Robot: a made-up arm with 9 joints. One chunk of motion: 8 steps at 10 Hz.
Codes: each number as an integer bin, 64 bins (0 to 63) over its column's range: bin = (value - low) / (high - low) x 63, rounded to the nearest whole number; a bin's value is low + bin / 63 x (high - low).
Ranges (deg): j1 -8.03..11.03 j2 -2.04..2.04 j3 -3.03..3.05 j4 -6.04..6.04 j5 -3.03..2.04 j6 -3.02..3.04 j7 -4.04..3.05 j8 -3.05..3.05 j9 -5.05..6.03
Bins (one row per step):
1: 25 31 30 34 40 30 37 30 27
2: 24 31 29 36 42 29 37 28 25
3: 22 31 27 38 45 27 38 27 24
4: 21 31 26 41 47 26 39 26 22
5: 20 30 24 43 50 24 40 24 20
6: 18 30 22 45 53 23 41 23 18
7: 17 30 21 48 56 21 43 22 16
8: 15 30 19 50 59 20 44 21 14
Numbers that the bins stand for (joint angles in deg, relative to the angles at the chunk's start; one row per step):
1: -0.47 -0.03 -0.13 0.48 0.19 -0.13 0.12 -0.15 -0.30
2: -0.77 -0.03 -0.23 0.86 0.35 -0.23 0.12 -0.34 -0.65
3: -1.37 -0.03 -0.42 1.25 0.59 -0.42 0.24 -0.44 -0.83
4: -1.68 -0.03 -0.52 1.82 0.75 -0.52 0.35 -0.53 -1.18
5: -1.98 -0.10 -0.71 2.21 0.99 -0.71 0.46 -0.73 -1.53
6: -2.58 -0.10 -0.91 2.59 1.24 -0.81 0.57 -0.82 -1.88
7: -2.89 -0.10 -1.00 3.16 1.48 -1.00 0.80 -0.92 -2.24
8: -3.49 -0.10 -1.20 3.55 1.72 -1.10 0.91 -1.02 -2.59

